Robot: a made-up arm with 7 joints.
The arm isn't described. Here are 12 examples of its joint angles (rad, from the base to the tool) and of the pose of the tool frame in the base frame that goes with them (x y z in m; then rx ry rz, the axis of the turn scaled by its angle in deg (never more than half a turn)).
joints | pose
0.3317 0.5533 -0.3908 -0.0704 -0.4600 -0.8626 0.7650 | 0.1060 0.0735 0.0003 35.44 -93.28 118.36
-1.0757 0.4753 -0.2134 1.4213 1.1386 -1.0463 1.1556 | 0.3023 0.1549 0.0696 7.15 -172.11 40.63
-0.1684 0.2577 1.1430 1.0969 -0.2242 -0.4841 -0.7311 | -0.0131 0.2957 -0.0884 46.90 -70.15 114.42
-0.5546 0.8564 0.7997 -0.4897 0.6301 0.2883 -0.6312 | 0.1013 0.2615 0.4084 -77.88 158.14 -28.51
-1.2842 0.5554 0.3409 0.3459 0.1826 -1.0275 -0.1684 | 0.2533 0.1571 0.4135 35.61 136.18 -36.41
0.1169 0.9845 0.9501 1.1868 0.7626 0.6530 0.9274 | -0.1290 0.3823 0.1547 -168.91 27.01 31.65
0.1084 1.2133 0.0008 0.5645 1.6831 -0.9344 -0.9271 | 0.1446 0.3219 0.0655 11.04 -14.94 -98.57
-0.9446 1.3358 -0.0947 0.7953 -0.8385 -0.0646 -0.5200 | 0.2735 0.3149 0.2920 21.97 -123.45 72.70
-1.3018 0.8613 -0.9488 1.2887 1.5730 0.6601 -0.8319 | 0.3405 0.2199 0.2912 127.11 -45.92 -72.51
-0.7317 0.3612 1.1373 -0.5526 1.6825 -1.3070 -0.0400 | 0.0925 0.2257 0.3289 -59.74 129.95 56.57
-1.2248 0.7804 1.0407 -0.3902 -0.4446 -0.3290 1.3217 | 0.0374 0.2348 0.4211 34.61 8.77 -98.16
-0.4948 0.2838 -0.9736 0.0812 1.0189 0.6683 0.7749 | 0.2205 -0.0405 0.0642 -38.48 173.14 -10.78
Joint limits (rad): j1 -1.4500..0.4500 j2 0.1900..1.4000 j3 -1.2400..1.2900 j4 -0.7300..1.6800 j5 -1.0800..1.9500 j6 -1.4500..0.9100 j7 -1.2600..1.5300
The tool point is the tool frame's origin. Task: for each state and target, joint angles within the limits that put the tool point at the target. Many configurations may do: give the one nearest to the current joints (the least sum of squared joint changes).
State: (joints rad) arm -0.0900 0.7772 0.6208 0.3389 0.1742 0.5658 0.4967
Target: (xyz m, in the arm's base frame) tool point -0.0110 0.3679 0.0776
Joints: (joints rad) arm 0.1065 0.6881 0.7194 0.5376 0.2023 0.5711 0.4672
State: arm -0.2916 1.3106 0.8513 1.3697 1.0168 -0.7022 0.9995
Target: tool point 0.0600 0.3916 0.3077
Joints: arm -0.1996 1.4000 1.0413 1.0404 0.9854 -1.1976 1.0305
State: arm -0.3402 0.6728 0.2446 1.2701 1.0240 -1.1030 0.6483
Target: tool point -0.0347 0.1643 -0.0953
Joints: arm -0.0175 0.2940 0.1635 1.4429 1.0914 -1.4304 0.6806
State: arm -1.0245 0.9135 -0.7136 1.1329 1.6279 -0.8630 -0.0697
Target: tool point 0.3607 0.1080 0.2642
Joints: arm -1.3286 0.8861 -0.6044 0.7894 1.5910 -0.9433 -0.0213
